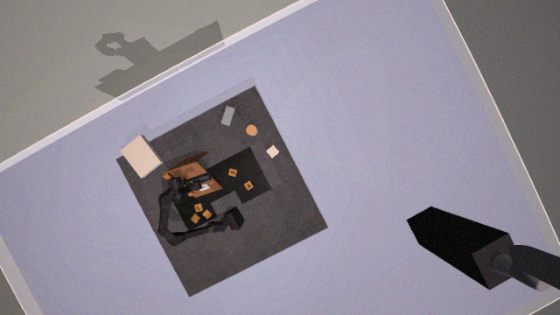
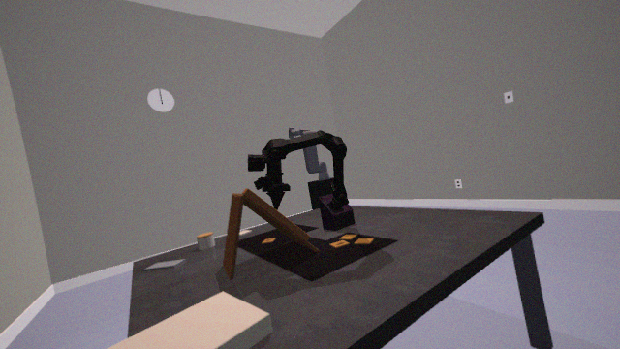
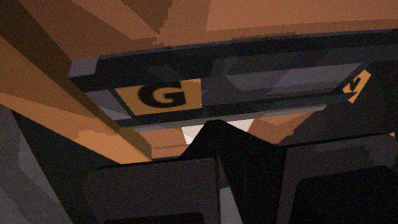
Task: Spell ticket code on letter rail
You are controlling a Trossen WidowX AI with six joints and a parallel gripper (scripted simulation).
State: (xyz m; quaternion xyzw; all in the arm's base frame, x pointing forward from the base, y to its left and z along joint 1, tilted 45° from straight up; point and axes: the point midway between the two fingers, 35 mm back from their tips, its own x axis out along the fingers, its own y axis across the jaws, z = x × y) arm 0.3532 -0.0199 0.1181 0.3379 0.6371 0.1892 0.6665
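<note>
Now: gripper tip 24 cm to the left of the letter tile, 17 cm above it and 5 cm past it. From my gripper tip the other things lie so: beige block (41 cm ahead, 34 cm to the left, 16 cm below); white ticket (10 cm below, 4 cm behind); black mat (17 cm below, 15 cm behind, 7 cm to the right).
</note>
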